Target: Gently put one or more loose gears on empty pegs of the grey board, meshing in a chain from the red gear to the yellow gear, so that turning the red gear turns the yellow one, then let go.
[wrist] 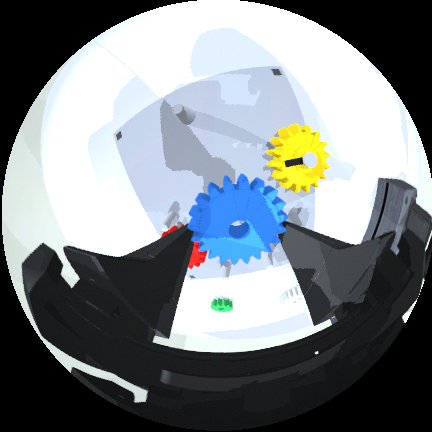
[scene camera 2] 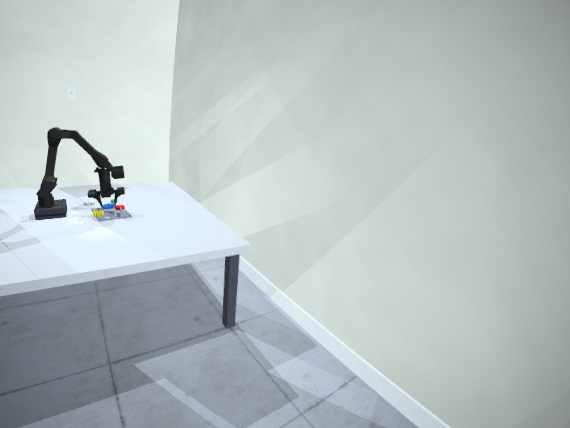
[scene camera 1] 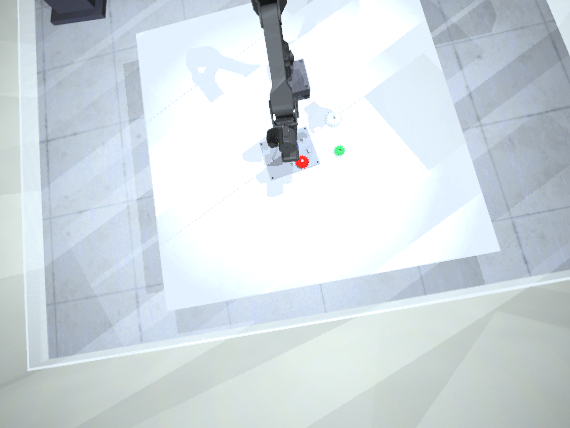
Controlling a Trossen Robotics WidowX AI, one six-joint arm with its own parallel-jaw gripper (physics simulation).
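The gripper (wrist: pixel 236 227) is holding a blue gear (wrist: pixel 256 204), which is clear of everything else. The scene also has a yellow gear (wrist: pixel 292 143) and a grey board (scene camera 1: pixel 277 169), the board being visible in the wrist view too (wrist: pixel 168 163).
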